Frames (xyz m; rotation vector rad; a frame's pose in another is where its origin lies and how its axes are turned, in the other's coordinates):
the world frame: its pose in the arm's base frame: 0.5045 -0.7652 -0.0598 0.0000 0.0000 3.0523
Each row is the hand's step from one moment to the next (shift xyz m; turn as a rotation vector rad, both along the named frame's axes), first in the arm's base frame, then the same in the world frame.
Working: the arm's base frame: its pose in the world frame: 0.5707 -0.7172 0.0598 0.0000 0.0000 -3.0523

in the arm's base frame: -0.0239 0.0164 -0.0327 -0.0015 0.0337 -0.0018
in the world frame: 0.0253 -0.0142 -0.0327 0.0045 -0.0334 -0.0018
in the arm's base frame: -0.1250 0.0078 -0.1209 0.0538 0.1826 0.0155
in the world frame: 0.1252 0.0034 -0.1209 -0.0373 -0.1867 0.0155
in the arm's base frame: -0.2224 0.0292 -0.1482 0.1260 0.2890 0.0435
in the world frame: 0.2241 -0.0093 -0.1482 -0.0997 -0.2991 0.0435
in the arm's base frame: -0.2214 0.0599 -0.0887 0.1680 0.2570 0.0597
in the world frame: 0.2259 -0.0399 -0.0887 -0.1444 -0.2710 0.0597
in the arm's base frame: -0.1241 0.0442 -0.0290 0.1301 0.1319 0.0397
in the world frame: 0.1275 -0.0330 -0.0290 -0.1178 -0.1430 0.0397
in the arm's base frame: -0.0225 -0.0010 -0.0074 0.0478 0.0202 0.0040
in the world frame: 0.0223 0.0030 -0.0074 -0.0458 -0.0244 0.0040
